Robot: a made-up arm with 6 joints.
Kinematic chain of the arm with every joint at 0, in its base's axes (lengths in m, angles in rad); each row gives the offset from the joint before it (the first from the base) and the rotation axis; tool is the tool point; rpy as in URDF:
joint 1: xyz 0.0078 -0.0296 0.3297 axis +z
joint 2: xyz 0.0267 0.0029 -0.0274 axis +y
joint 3: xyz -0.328 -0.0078 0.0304 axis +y
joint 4: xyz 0.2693 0.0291 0.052 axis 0.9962 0 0.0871
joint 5: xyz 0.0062 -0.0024 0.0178 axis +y
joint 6: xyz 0.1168 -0.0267 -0.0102 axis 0.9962 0 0.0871
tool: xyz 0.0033 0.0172 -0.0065 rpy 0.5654 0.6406 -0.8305
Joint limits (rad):
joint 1: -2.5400..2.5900
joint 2: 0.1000..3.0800
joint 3: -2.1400..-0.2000
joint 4: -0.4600..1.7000
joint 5: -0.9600..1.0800
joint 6: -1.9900..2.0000
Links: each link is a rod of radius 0.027 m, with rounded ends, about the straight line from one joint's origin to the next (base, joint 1, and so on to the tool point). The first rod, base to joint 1, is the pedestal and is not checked.
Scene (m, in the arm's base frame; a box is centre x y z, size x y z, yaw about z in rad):
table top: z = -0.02
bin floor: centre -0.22 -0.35 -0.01 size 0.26 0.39 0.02 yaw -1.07
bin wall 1: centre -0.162 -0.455 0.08 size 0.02 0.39 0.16 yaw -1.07
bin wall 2: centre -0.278 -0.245 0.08 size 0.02 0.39 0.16 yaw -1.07
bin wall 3: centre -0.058 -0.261 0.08 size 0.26 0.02 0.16 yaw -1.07
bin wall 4: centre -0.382 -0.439 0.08 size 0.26 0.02 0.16 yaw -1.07
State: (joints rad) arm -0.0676 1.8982 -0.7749 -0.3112 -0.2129 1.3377
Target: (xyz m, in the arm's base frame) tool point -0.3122 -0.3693 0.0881
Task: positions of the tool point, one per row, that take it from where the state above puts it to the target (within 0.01 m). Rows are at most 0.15 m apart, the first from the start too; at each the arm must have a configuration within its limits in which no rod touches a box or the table.
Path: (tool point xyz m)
1: 0.4160 -0.1619 0.2957
2: 0.3662 -0.2755 0.2946
3: 0.2851 -0.3714 0.2935
4: 0.1788 -0.4410 0.2922
5: 0.0557 -0.4780 0.2909
6: -0.0743 -0.4784 0.2894
7: -0.2006 -0.4414 0.2879
8: -0.3122 -0.3693 0.2863
9: -0.3203 -0.3775 0.1898
10: -0.3122 -0.3693 0.0881

